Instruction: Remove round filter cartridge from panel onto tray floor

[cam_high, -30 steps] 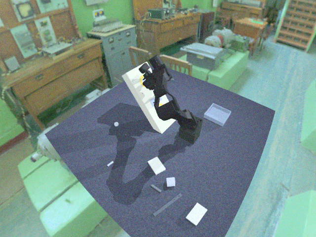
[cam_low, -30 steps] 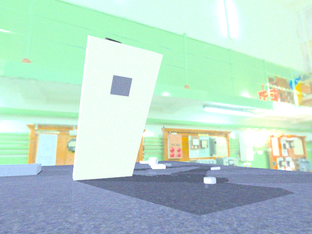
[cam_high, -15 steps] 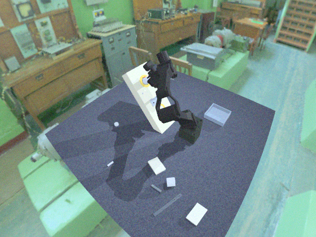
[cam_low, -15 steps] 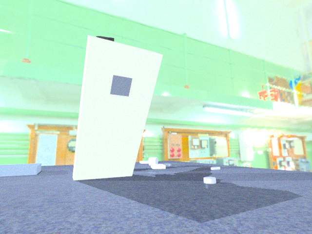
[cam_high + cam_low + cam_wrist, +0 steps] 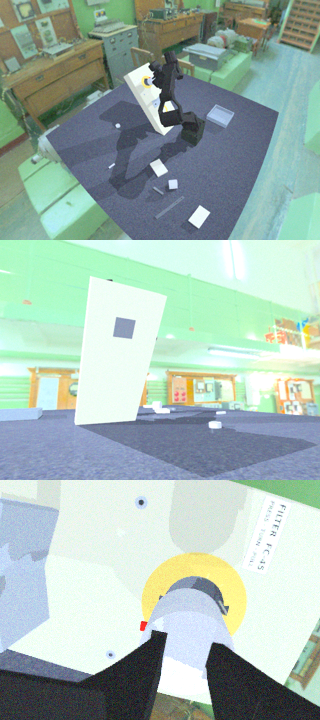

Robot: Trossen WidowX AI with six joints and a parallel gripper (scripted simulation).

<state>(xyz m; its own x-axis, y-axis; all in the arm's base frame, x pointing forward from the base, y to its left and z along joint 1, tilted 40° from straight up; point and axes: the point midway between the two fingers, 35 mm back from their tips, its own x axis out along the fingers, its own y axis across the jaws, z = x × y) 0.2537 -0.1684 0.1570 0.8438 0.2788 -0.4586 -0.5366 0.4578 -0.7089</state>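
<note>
Now: gripper tip 10 mm short of the round pale filter cartridge and 10 mm above it. Also, from my gripper tip: small white peg 460 mm to the left, 300 mm below, 10 mm behind; tray 380 mm behind, 300 mm below, 240 mm to the right.
</note>
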